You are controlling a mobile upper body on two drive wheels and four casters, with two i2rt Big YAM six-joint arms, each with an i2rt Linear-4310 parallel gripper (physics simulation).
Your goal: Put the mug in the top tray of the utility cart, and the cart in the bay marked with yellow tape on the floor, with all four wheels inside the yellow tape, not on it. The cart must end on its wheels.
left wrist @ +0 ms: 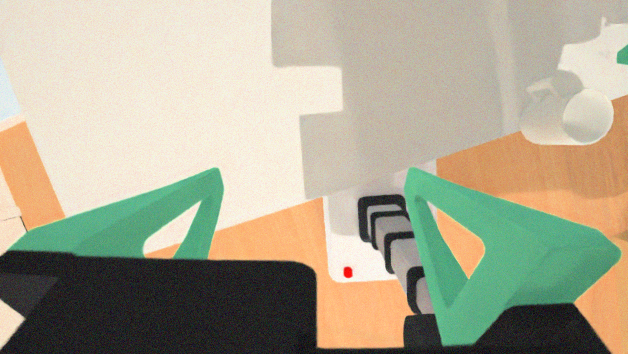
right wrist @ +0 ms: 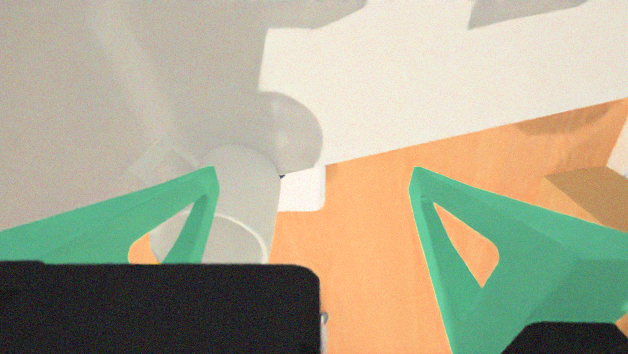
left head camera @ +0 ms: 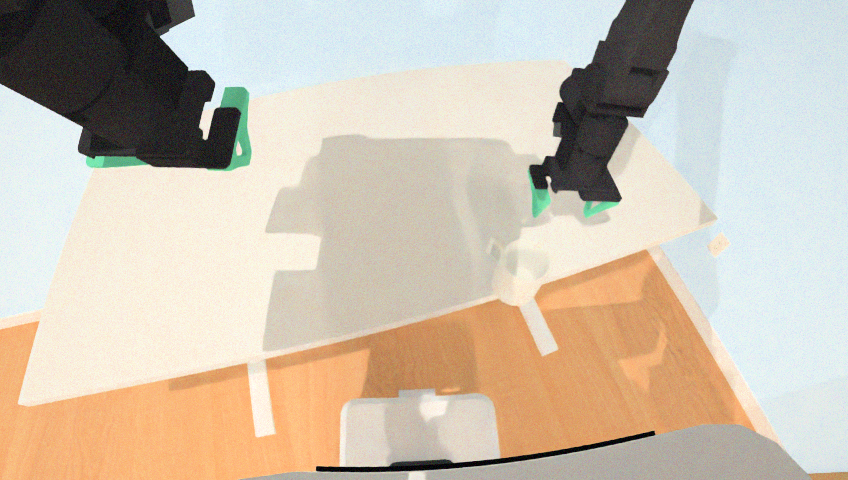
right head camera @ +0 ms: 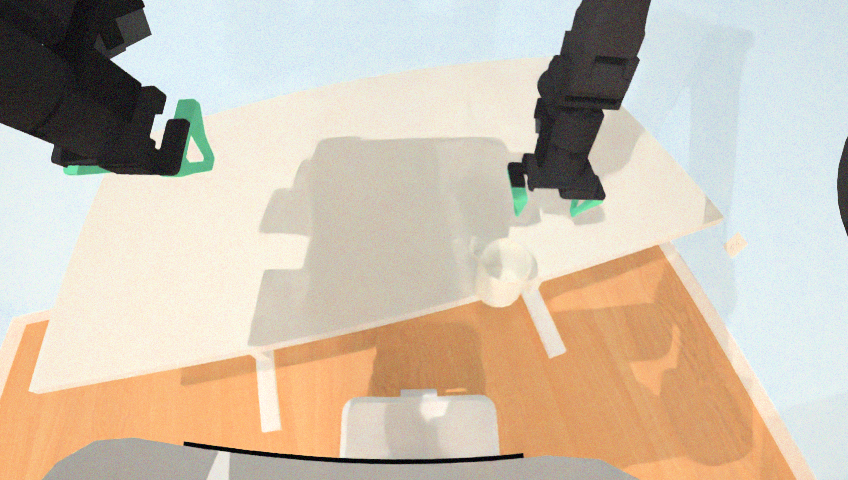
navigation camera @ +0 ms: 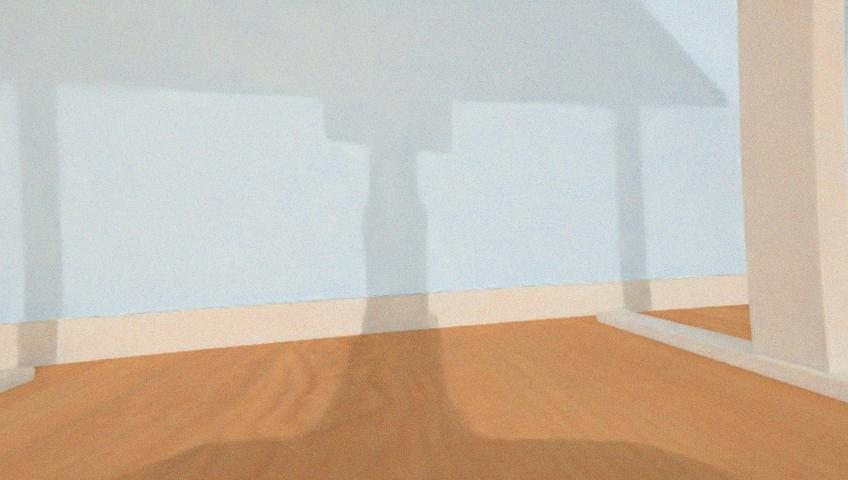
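Note:
A white mug stands upright near the front edge of the white table, its handle toward the upper left in the head views. My right gripper is open and empty, just beyond and slightly right of the mug in the head views. In the right wrist view its left finger overlaps the mug. My left gripper is open and empty over the table's left part. The utility cart and marked bay cannot be made out.
A white base plate with a red spot lies under the table edge. A brown block shows at the right in the right wrist view. The navigation view shows a thick upright, a low floor bar and a blue wall.

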